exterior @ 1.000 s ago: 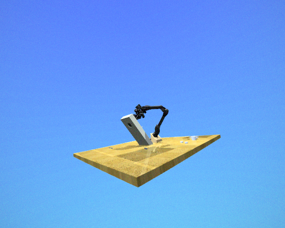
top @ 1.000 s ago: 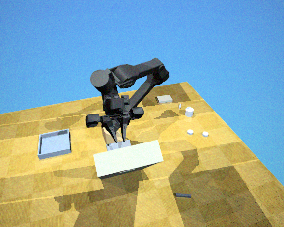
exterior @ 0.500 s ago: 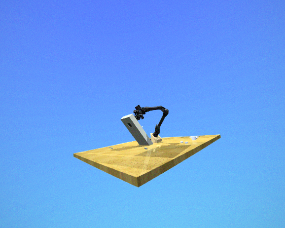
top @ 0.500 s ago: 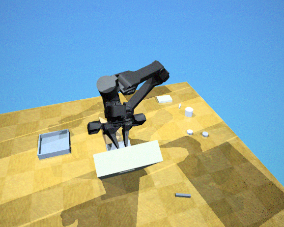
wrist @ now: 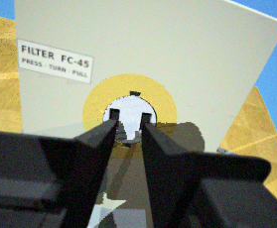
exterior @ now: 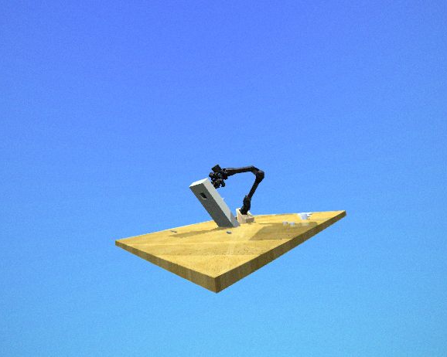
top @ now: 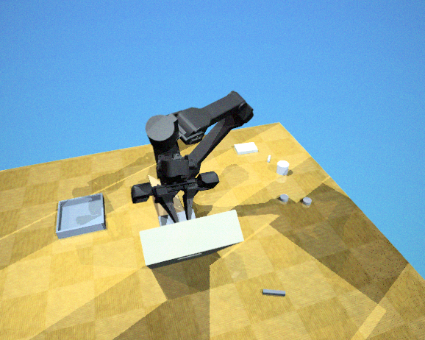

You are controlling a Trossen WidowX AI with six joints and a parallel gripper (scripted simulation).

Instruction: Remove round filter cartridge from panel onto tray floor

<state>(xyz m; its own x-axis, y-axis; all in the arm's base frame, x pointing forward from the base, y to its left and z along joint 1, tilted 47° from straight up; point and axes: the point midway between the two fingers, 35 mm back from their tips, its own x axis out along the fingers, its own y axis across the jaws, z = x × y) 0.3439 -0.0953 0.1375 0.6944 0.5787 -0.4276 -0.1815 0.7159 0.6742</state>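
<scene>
The filter cartridge is 2 cm ahead of my gripper tip and 1 cm below it. The rest, counted from my gripper tip: grey bar 3 cm ahead, 22 cm to the left, 29 cm below; then pin 56 cm behind, 41 cm to the left, 29 cm below; then grey-blue tray 37 cm behind, 33 cm to the right, 28 cm below.
</scene>
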